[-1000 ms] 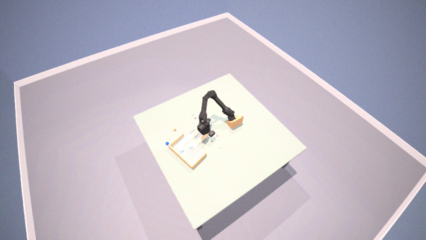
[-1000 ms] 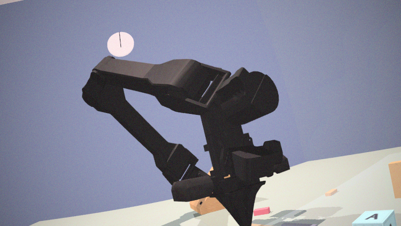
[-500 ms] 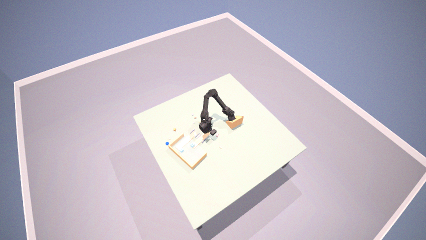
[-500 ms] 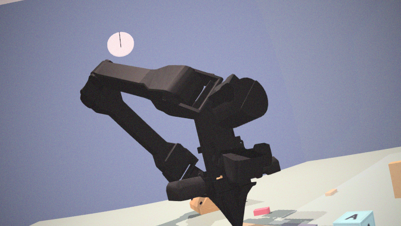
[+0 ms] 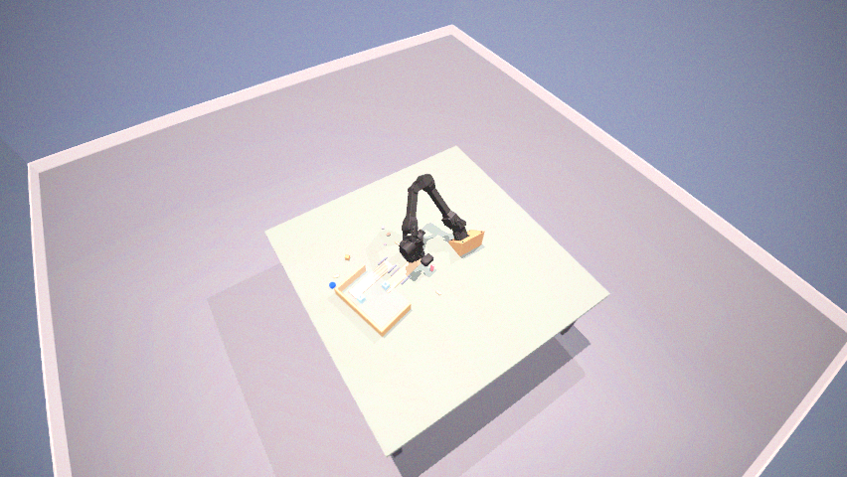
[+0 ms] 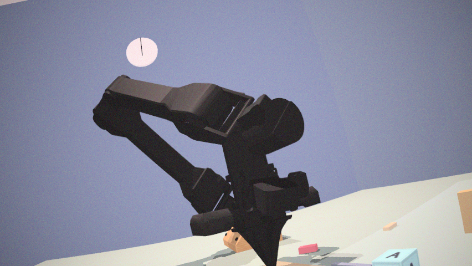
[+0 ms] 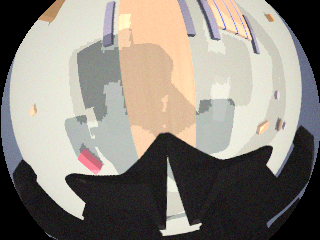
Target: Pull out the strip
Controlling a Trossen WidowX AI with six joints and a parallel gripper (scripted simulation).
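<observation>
The wide tan strip is 100 mm ahead of my gripper tip and 20 mm to the left of it. Also, from my gripper tip: orange piece 290 mm ahead, 210 mm to the right; white piece 210 mm to the left, 10 mm ahead; pink block 80 mm to the left, 40 mm behind.
</observation>
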